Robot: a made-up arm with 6 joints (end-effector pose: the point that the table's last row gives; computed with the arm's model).
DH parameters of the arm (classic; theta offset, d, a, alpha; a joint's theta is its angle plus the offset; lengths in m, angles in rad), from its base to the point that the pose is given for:
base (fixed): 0.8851 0 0.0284 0
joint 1: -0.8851 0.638 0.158 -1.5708
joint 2: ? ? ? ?
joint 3: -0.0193 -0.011 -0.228 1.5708
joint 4: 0 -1.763 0.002 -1.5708
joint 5: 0 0.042 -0.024 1.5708
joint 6: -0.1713 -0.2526 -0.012 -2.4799
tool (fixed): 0.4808 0.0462 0 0
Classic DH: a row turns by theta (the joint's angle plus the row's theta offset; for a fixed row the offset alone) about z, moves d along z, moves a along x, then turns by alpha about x.
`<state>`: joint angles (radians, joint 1 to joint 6).
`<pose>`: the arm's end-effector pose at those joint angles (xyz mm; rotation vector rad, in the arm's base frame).
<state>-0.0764 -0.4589 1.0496 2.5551 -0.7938 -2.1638</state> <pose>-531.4 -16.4 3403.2 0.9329 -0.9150 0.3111</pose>
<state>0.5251 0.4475 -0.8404 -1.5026 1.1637 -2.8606</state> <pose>1242.6 435.2 -292.6 -1.8408 1.0816 -1.6916</pose>
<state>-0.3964 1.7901 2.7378 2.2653 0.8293 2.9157</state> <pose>2009.4 -602.5 2092.4 1.3275 1.3544 0.8310</pose>
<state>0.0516 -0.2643 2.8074 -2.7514 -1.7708 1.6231</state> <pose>-1863.5 79.5 1117.1 -2.1043 -1.3006 0.3341</pose>
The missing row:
joint 2: 1.5515 0 -0.8792 3.1416
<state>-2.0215 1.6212 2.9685 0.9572 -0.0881 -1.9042</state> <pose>-564.9 -1092.5 2663.2 0.7622 -0.5643 -0.4170</pose>
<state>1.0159 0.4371 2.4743 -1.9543 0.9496 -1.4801</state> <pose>-58.1 -448.0 3128.1 0.4089 0.3163 -1.1130</pose>
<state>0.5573 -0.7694 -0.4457 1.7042 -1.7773 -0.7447</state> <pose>1049.9 354.0 2119.3 1.3009 0.6900 -1.3583</pose>
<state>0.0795 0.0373 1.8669 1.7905 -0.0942 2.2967</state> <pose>-568.0 2.2 3441.5 0.1616 0.5893 2.8345</pose>
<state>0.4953 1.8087 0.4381 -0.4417 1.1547 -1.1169</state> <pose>1694.0 749.2 -1307.6 2.0715 1.5484 0.6850</pose>
